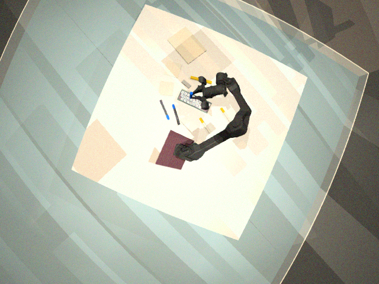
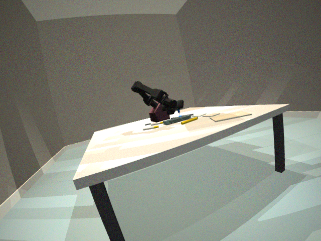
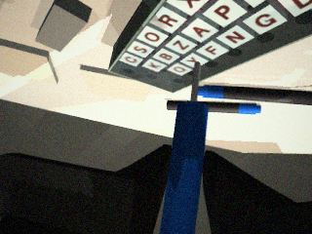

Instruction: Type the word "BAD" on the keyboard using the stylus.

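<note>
Right now the grey block is 10 cm ahead of my gripper tip, 9 cm below it and 6 cm to the left of it. Round my gripper tip: yellow bar 15 cm ahead, 8 cm below, 3 cm to the right; stylus 1 cm below.
</note>
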